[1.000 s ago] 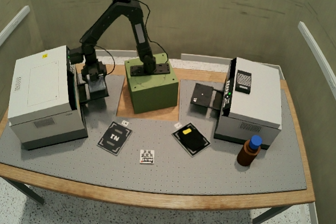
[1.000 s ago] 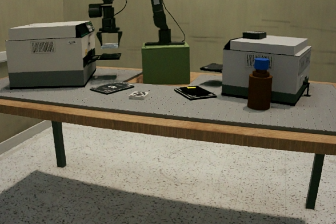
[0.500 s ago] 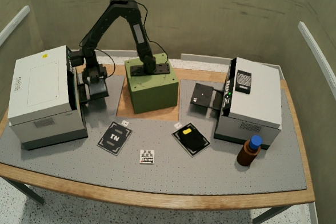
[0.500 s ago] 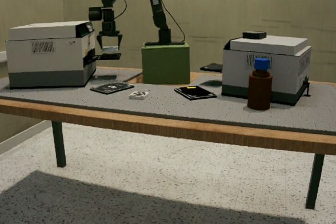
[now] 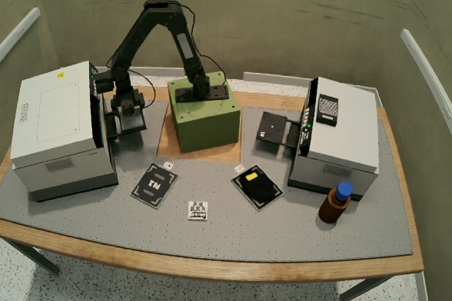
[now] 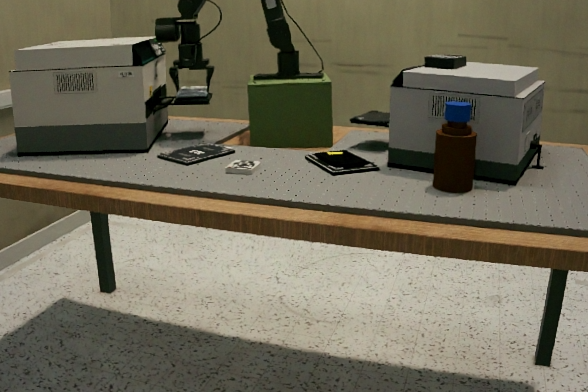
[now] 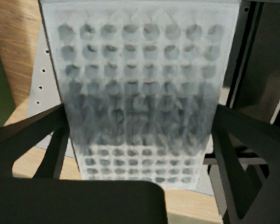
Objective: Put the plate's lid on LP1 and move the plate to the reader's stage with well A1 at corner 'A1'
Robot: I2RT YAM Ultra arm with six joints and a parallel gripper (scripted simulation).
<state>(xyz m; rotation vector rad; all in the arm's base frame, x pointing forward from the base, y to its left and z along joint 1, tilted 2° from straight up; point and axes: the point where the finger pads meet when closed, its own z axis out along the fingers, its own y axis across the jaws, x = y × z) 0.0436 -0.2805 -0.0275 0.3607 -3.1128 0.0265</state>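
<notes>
Now: the clear well plate right at my hand. The rest, counted from my hand: lid: 27 cm ahead, 46 cm to the left, 12 cm below.
</notes>
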